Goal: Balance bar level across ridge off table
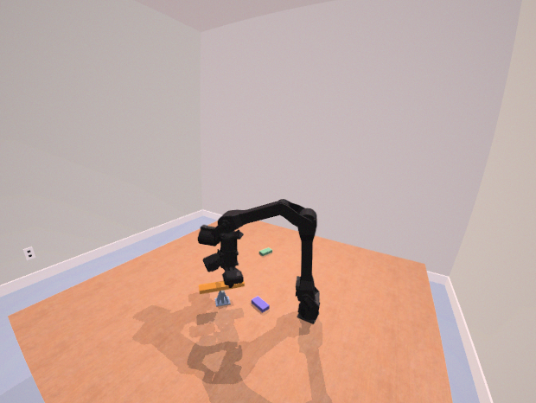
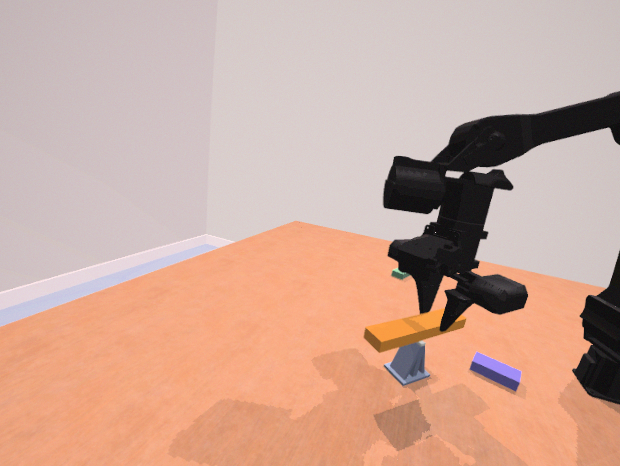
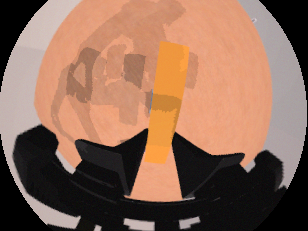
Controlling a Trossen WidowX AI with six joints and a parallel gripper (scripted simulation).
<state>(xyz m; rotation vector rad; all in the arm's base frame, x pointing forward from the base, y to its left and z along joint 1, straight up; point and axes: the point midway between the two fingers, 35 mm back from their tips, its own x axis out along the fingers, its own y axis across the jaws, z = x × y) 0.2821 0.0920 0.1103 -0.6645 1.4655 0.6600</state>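
Right now the orange bar is 2 cm to the left of my gripper tip and 2 cm ahead of it. From my gripper tip the other things lie so: purple block (11 cm behind, 7 cm below, 4 cm to the right); then green block (38 cm to the right, 7 cm below, 7 cm ahead).
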